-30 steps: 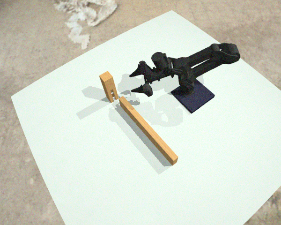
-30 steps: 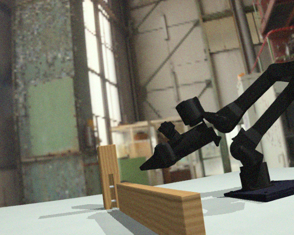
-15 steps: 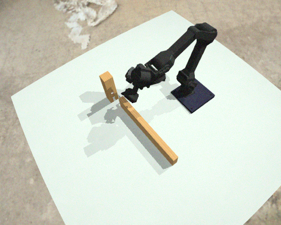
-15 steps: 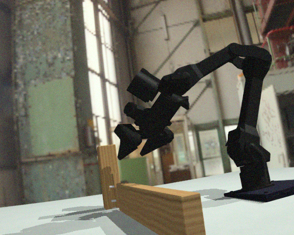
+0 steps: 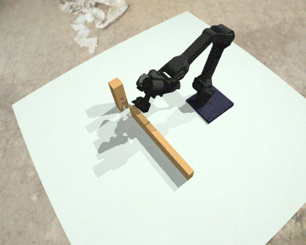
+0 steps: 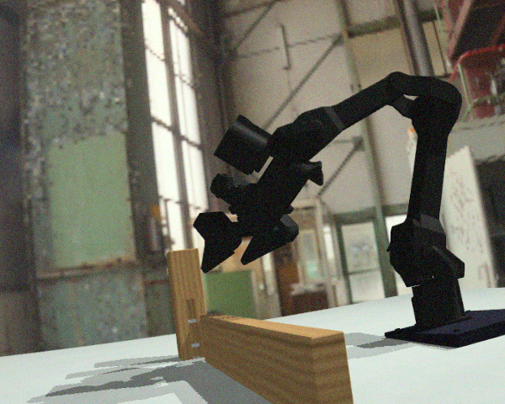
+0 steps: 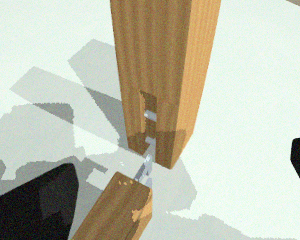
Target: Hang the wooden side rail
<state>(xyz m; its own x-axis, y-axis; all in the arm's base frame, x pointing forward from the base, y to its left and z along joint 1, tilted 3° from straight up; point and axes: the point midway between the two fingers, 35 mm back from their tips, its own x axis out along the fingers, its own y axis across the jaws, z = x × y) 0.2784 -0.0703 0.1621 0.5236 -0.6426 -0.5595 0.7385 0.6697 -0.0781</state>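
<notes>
Right now the wooden headboard post is 7 cm to the right of my gripper tip, 6 cm below it and 6 cm ahead of it.
</notes>
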